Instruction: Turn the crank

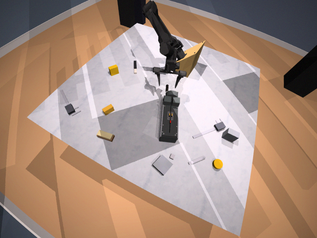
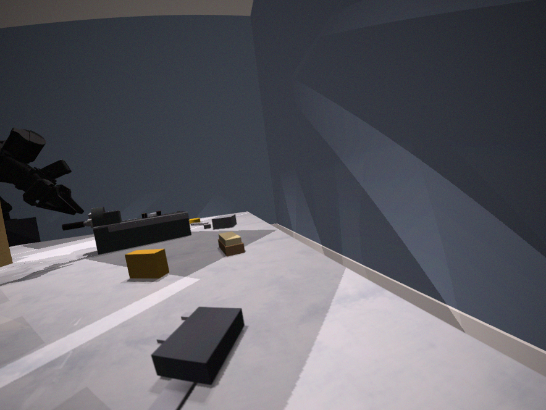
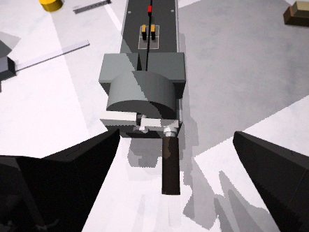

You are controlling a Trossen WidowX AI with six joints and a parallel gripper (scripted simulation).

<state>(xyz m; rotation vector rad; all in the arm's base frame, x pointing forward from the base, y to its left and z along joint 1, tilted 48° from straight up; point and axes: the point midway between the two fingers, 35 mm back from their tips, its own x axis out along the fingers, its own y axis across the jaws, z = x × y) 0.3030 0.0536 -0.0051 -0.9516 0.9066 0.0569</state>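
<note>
Right now my gripper tip is 2 cm past the dark brown crank handle, 1 cm to the left of it and 3 cm above it. The rest, counted from my gripper tip: tan block (40 cm ahead, 15 cm to the right, 10 cm below); then yellow cube (1 cm behind, 42 cm to the right, 9 cm below); then red pointer (17 cm ahead, 12 cm to the left, 4 cm below).
</note>
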